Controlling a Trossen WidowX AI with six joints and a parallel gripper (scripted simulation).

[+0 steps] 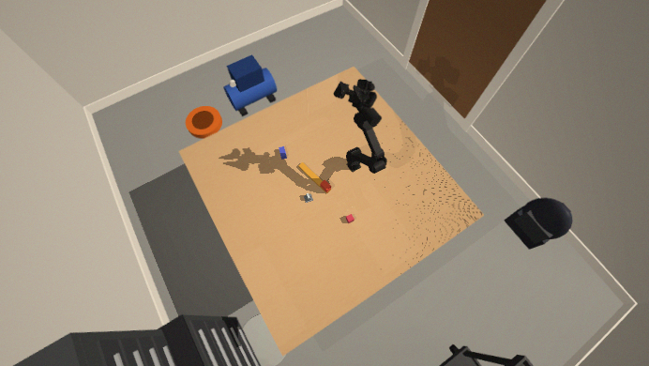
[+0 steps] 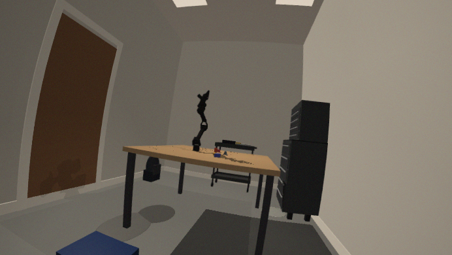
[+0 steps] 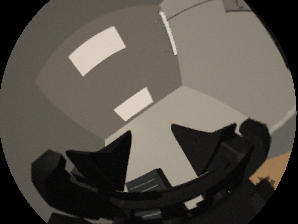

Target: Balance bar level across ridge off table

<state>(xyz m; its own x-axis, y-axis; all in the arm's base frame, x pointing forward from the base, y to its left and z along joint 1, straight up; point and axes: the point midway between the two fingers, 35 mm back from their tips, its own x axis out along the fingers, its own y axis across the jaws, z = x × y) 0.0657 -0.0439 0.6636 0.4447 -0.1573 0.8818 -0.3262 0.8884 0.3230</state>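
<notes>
Now: gripper tip 65 cm above the grey ridge piece, 26 cm short of it and 8 cm to the right of it. From my gripper tip the other things lie so: small pink cube (68 cm below, 31 cm to the left, 13 cm ahead); small blue block (68 cm below, 24 cm to the right, 24 cm ahead).
</notes>
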